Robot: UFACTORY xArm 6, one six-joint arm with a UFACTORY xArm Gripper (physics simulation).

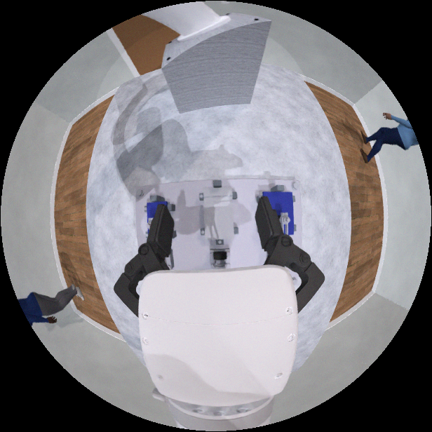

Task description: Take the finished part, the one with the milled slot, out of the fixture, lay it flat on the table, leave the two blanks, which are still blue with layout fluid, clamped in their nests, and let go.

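Observation:
The finished part (219, 216) is a pale grey plate lying flat in the middle nest of the fixture (191, 254), between small grey blocks. A thin line crosses it near its far end; the slot is hard to make out. The middle clamp (220, 256) stands at the part's near end, its arm not seen over the part. One blue blank (156, 205) is in the left nest, partly behind a finger. The larger blue blank (279, 199) is in the right nest, with a clamp tip on it. My gripper (212, 209) is wide open and empty, above the middle nest.
The right clamp (285, 220) stands close beside my right finger. The left clamp is mostly hidden by my left finger. The mottled pale table (280, 135) extends beyond the fixture, with arm shadows at the left. A grey metal-looking block (215, 70) stands at the far side.

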